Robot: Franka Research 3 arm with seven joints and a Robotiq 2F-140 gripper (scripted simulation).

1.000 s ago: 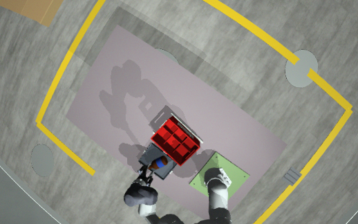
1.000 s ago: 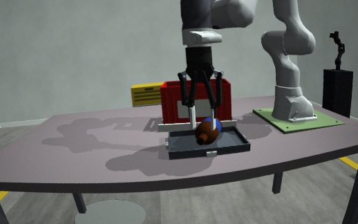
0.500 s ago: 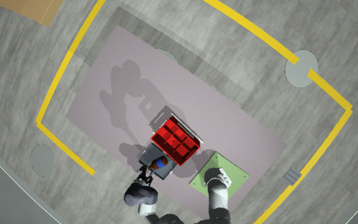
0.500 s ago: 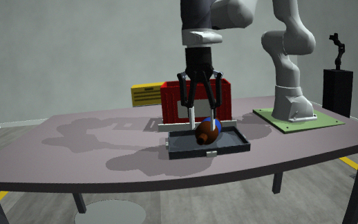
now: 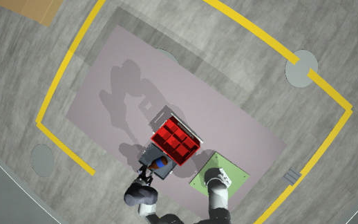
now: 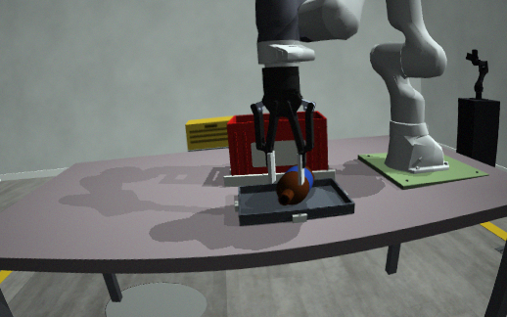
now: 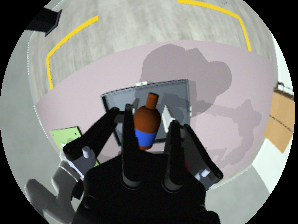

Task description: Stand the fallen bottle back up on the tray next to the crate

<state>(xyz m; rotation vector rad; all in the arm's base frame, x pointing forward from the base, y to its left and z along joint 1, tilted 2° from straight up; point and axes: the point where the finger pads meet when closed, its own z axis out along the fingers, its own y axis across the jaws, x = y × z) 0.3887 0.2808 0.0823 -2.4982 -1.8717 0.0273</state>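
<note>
My hand is 10 mm past the glass bottle, 50 mm to the left of it and 60 mm above it. The rest, counted from my hand: tray 10 mm behind, 50 mm to the right, 90 mm below; red crate 20 mm ahead, 310 mm to the right, 20 mm below.
</note>
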